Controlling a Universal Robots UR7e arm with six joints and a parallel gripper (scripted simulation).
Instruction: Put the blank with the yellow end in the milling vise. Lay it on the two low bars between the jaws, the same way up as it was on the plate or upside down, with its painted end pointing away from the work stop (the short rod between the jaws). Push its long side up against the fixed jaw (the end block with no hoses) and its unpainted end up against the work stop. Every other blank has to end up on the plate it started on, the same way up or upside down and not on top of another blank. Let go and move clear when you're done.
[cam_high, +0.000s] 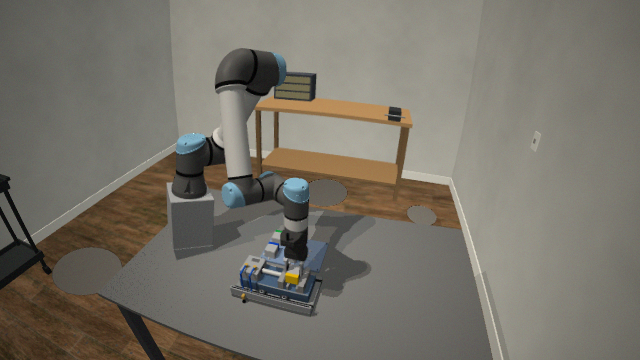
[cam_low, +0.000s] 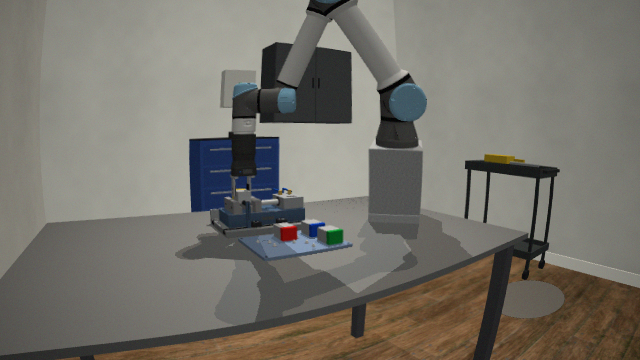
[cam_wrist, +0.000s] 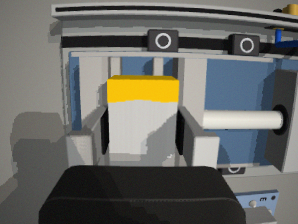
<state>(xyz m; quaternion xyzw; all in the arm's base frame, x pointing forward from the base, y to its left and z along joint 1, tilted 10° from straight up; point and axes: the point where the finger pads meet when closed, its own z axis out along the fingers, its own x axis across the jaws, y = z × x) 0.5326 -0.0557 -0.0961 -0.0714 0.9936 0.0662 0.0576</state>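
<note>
Right now my hand is 20 mm above the yellow-ended blank. The rest, counted from my hand: hosed block: 160 mm behind, 40 mm below, 20 mm to the right; then red-ended blank: 170 mm to the left, 100 mm below, 90 mm behind; then work stop: 50 mm to the left, 30 mm below.
</note>
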